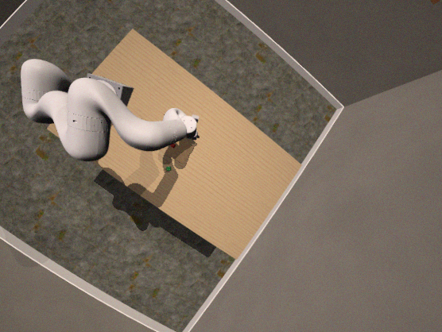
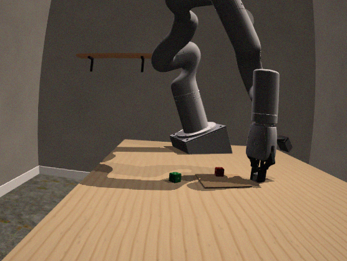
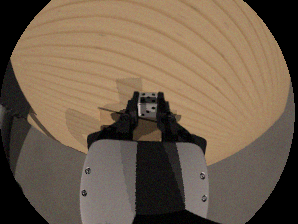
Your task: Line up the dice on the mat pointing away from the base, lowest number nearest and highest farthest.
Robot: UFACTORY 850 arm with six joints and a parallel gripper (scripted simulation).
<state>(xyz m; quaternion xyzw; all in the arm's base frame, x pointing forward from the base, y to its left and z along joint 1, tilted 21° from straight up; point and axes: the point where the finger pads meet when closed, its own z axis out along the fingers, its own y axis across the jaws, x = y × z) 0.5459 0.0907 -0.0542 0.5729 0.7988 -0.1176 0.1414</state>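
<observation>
The tan mat is 10 mm behind my hand, 110 mm to the right of it and 20 mm below it. Round my hand: white die 10 mm below; red die 60 mm behind, 110 mm to the right, 10 mm below; green die 260 mm to the right, 10 mm below.
</observation>
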